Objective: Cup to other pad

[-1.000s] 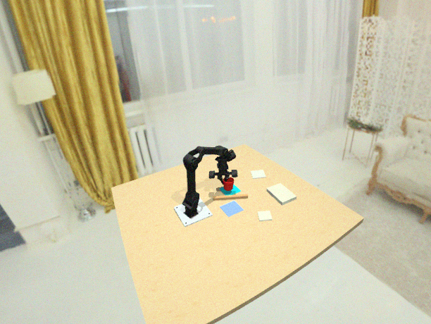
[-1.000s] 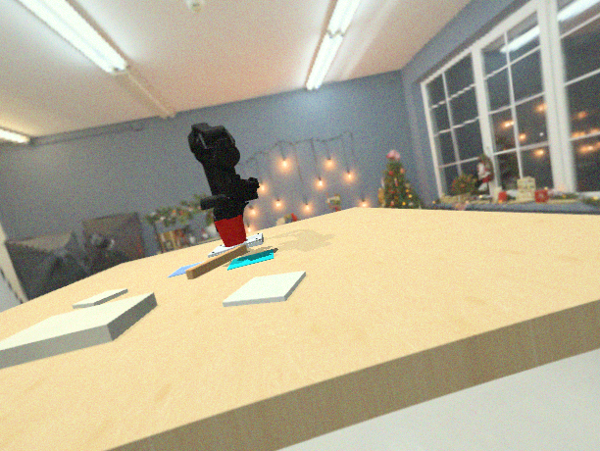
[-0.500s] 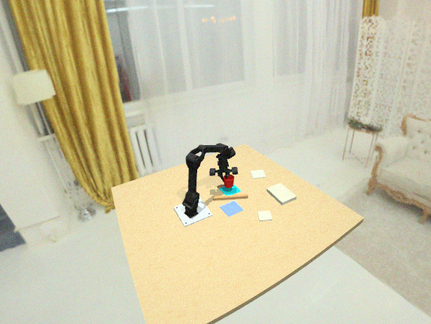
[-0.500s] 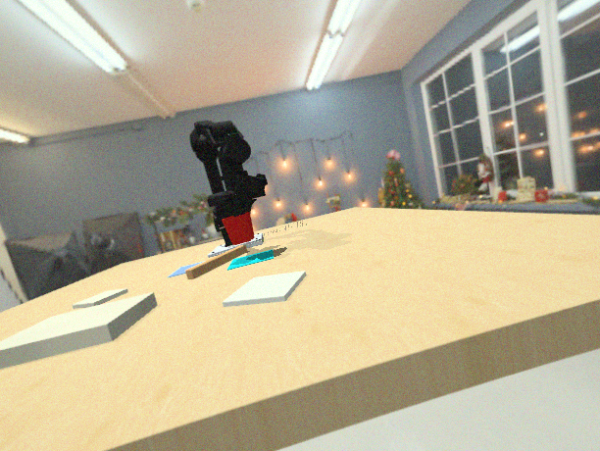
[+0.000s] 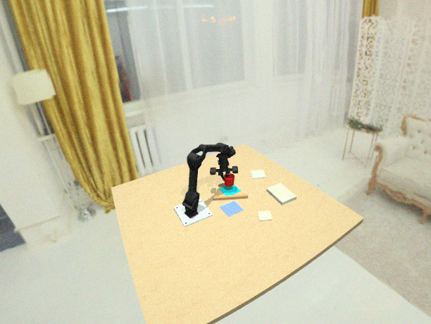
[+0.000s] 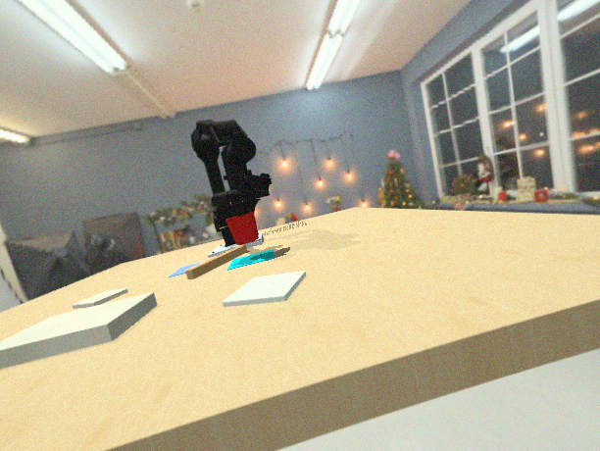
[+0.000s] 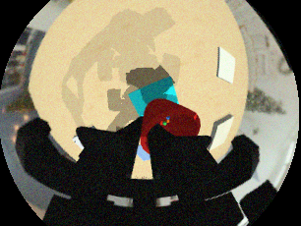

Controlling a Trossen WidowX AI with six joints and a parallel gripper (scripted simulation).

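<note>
My gripper tip is now 4 cm past the wooden strip, 10 cm to the left of it and 8 cm above it. From my gripper tip the other things lie so: red cup: 2 cm ahead, 2 cm to the right; light blue pad: 10 cm behind, 17 cm to the right, 9 cm below.
</note>
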